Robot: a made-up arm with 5 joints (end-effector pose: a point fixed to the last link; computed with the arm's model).
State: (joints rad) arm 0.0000 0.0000 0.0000 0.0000 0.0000
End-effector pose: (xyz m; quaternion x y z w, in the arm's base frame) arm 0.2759 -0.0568 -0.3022 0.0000 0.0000 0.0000 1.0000
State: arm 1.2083 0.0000 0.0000 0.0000 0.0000
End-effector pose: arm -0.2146 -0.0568 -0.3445 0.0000 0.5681 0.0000 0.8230
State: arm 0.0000 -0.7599 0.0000 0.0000 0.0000
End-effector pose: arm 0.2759 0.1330 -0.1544 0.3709 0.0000 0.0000 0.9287
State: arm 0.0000 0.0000 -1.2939 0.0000 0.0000
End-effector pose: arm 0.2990 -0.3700 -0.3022 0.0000 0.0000 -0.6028 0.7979
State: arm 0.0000 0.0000 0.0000 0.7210 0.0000
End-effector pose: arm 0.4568 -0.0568 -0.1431 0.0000 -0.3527 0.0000 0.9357
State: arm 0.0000 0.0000 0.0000 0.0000 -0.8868
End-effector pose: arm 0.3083 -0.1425 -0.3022 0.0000 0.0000 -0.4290 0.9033
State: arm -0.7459 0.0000 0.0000 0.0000 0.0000
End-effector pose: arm 0.4294 -0.0568 -0.0263 0.0000 -0.3644 0.0000 0.9313
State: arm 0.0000 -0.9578 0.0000 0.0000 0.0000
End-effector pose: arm 0.2759 0.1597 -0.0962 0.4608 0.0000 0.0000 0.8875
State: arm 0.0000 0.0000 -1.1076 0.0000 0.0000
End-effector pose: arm 0.3214 -0.3271 -0.3022 0.0000 0.0000 -0.5259 0.8505
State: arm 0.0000 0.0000 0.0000 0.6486 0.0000
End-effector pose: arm 0.4444 -0.0568 -0.1645 0.0000 -0.3186 0.0000 0.9479
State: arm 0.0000 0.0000 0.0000 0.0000 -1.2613
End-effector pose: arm 0.2978 -0.1808 -0.3022 0.0000 0.0000 -0.5897 0.8076
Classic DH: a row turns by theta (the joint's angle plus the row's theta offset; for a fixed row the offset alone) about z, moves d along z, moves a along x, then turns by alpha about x. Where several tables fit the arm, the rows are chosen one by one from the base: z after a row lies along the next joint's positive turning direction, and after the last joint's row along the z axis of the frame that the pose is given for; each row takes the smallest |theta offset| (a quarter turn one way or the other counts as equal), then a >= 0, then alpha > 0; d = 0 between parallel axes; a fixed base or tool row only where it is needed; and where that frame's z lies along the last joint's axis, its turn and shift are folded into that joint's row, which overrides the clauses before.
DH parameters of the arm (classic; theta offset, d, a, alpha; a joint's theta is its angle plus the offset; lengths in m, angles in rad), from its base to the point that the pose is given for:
base (fixed): 0 0.0319 0 -1.5708
joint 1: 1.5708 -0.1469 0.0226 -1.5708
joint 2: 1.5708 -0.0801 0.0818 -1.5708
joint 3: 1.5708 0.008 0.0752 1.5708
joint 4: 0 -0.0949 0.0466 -1.5708
joint 5: 0.8053 0 0.1068 0
tool (fixed): -0.8053 -0.3195 0 0

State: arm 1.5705 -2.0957 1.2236 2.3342 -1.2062
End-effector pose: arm -0.0774 -0.5007 -0.0682 -0.3501 0.5045 0.7401 0.2742
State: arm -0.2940 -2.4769 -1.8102 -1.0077 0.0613
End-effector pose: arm 0.2169 0.0092 0.2919 -0.6431 -0.7476 -0.1473 0.0754
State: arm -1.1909 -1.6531 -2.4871 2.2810 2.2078
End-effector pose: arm 0.3396 -0.2860 -0.2505 -0.3528 -0.0318 0.2795 0.8924
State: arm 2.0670 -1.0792 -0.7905 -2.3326 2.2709
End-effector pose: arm 0.1141 -0.3530 -0.1116 -0.6916 0.2449 0.6790 0.0240
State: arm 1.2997 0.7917 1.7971 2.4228 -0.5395
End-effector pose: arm 0.1515 0.1416 0.1555 0.7464 0.1539 -0.1499 0.6298
